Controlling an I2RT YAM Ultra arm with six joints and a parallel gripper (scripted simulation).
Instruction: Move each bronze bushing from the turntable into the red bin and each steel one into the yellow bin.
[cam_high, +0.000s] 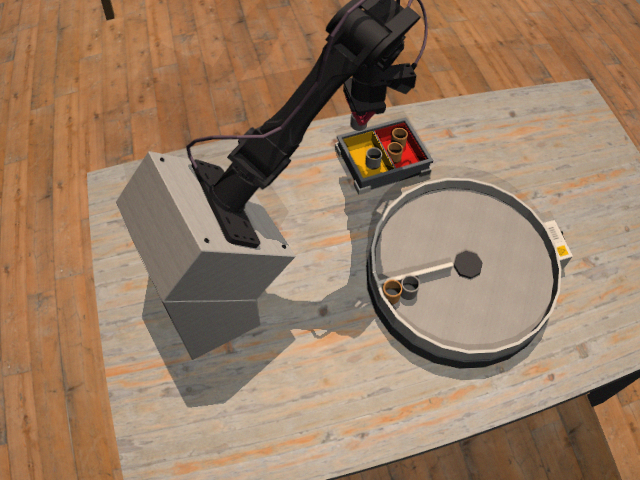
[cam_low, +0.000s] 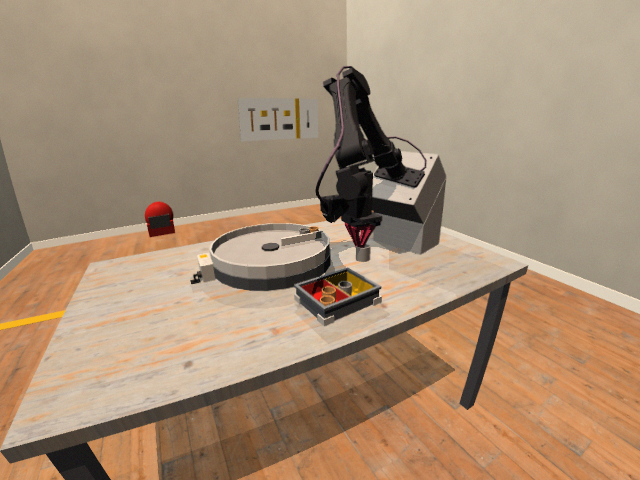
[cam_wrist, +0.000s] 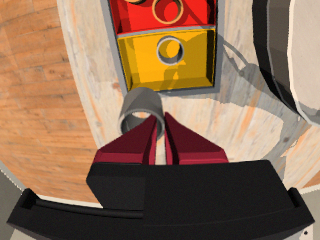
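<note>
Right now my hand is 20 mm short of the yellow bin, 10 mm to the left of it and 140 mm above it. Round my hand: red bin (110 mm ahead, 10 mm to the right, 140 mm below); turntable (100 mm ahead, 370 mm to the right, 100 mm below); two-part bin tray (60 mm ahead, 10 mm to the right, 130 mm below).
</note>
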